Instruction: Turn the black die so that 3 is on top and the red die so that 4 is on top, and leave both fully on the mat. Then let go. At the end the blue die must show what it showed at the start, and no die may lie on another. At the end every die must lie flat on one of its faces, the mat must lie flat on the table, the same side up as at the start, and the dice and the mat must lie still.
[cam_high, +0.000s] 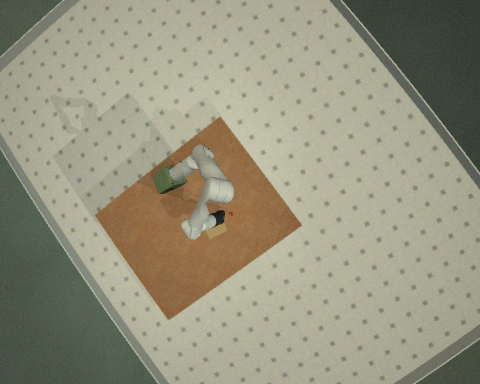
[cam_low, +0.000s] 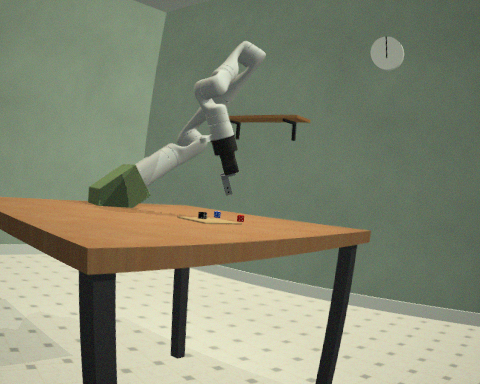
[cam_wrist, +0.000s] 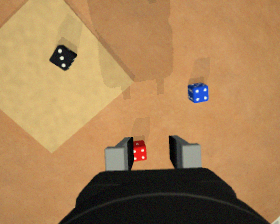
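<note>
Right now my hand is 40 mm short of the red die, 40 mm to the right of it and 90 mm above it. From my hand the other things lie so: tan mat 30 mm ahead, 110 mm to the right, 100 mm below; then blue die 70 mm behind, 40 mm to the left, 90 mm below; then black die 110 mm to the right, 90 mm below.
</note>
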